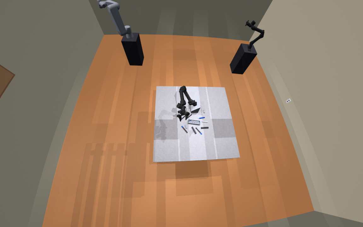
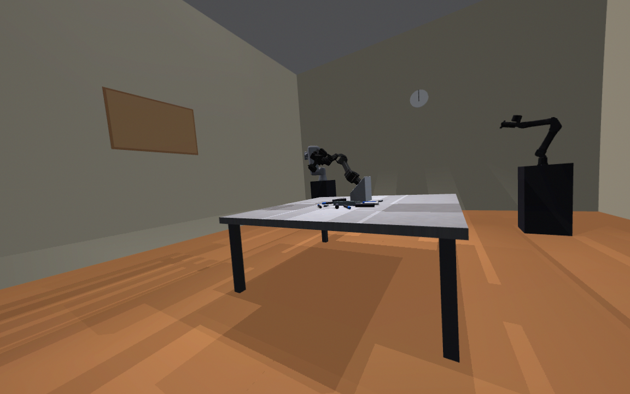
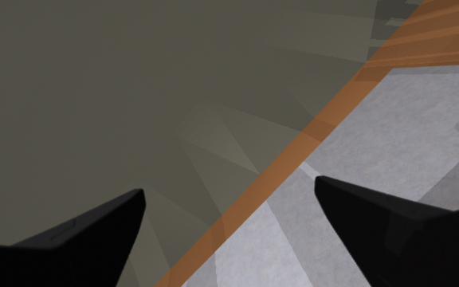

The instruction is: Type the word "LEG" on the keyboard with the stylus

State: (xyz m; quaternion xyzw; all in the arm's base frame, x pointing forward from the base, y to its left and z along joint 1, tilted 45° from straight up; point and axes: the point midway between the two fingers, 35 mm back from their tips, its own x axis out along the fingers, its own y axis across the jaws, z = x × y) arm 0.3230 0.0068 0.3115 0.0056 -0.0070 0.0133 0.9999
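My gripper tip is 33 cm above the stylus, 31 cm to the right of it and 18 cm past it. From my gripper tip the other things lie so: stylus tip 33 cm below, 28 cm to the left, 18 cm behind; white cylinder 38 cm to the left, 32 cm below, 13 cm behind.
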